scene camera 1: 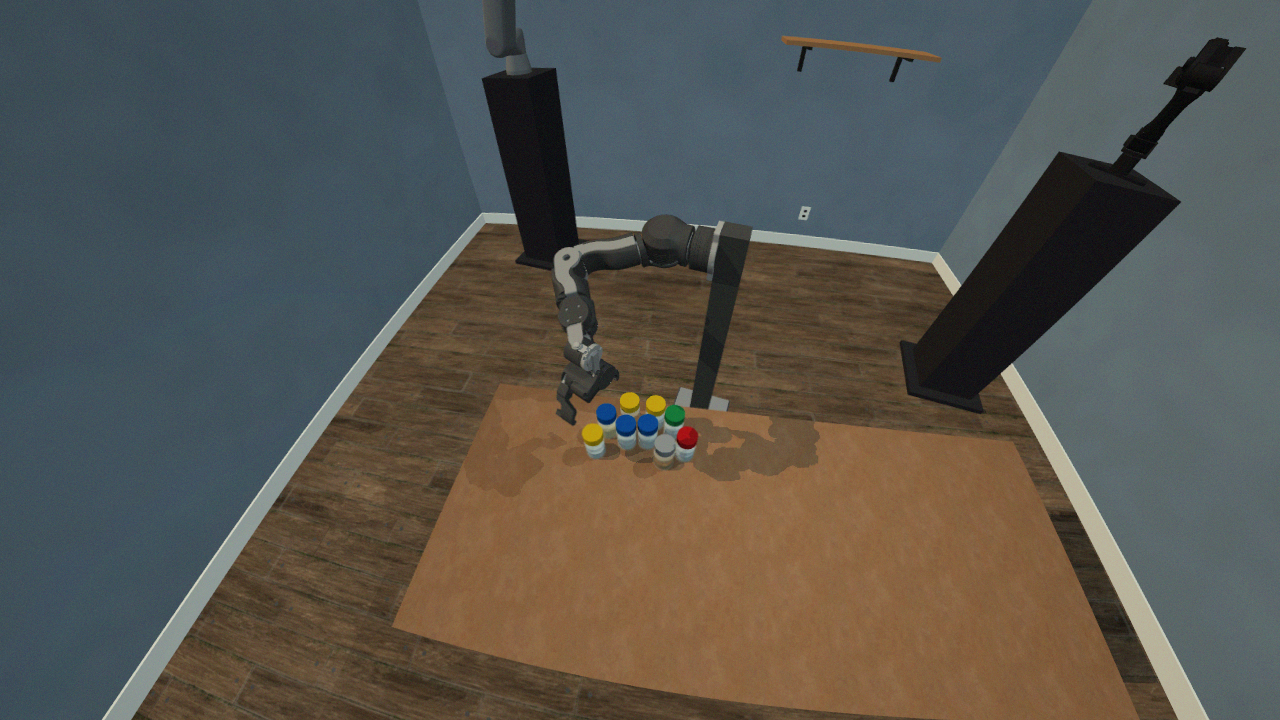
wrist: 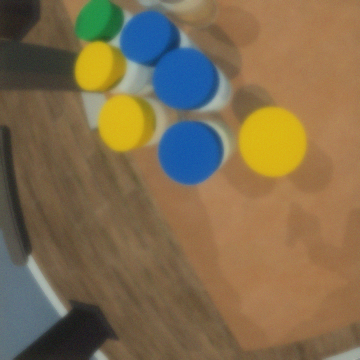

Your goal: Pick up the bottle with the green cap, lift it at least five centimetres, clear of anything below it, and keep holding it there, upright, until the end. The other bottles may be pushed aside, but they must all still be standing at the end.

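Note:
The green-capped bottle [scene camera 1: 674, 415] [wrist: 99, 21] stands upright at the back right of a tight group, in scene camera 1. Beside it stand a yellow-capped bottle [scene camera 1: 656, 406] [wrist: 100, 66], a blue-capped bottle [scene camera 1: 648, 426] [wrist: 149, 38] and a red-capped bottle [scene camera 1: 686, 437]. My gripper [scene camera 1: 590, 399] is open and empty, above and to the left of the group, apart from the green-capped bottle. In the wrist view the green-capped bottle is at the top left edge, its body mostly hidden by its neighbours.
Other upright bottles: grey-capped [scene camera 1: 664, 445], blue-capped [scene camera 1: 625, 427] [wrist: 185, 79], another blue-capped [scene camera 1: 606, 414] [wrist: 190, 152], yellow-capped at the back [scene camera 1: 629, 403] [wrist: 126, 123] and yellow-capped at front left [scene camera 1: 593, 436] [wrist: 272, 142]. They stand on a brown mat [scene camera 1: 760, 555] [wrist: 270, 280]. My arm's post [scene camera 1: 721, 313] is behind.

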